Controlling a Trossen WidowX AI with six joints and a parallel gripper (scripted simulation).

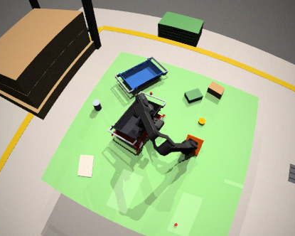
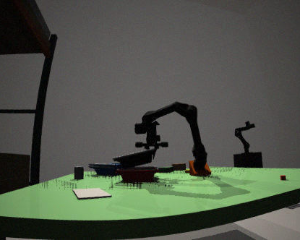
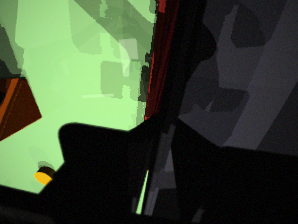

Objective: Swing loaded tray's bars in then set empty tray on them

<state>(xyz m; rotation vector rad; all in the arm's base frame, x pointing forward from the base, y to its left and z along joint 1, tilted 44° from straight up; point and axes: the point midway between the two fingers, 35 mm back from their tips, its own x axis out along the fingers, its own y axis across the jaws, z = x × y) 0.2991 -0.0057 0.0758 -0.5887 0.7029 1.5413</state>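
The black tray is 8 cm ahead of my gripper tip and 1 cm above it. Round my gripper tip: yellow disc (28 cm behind, 26 cm to the right, 10 cm below); then grey cylinder (43 cm ahead, 2 cm to the left, 7 cm below); then green block (13 cm behind, 42 cm to the right, 9 cm below).
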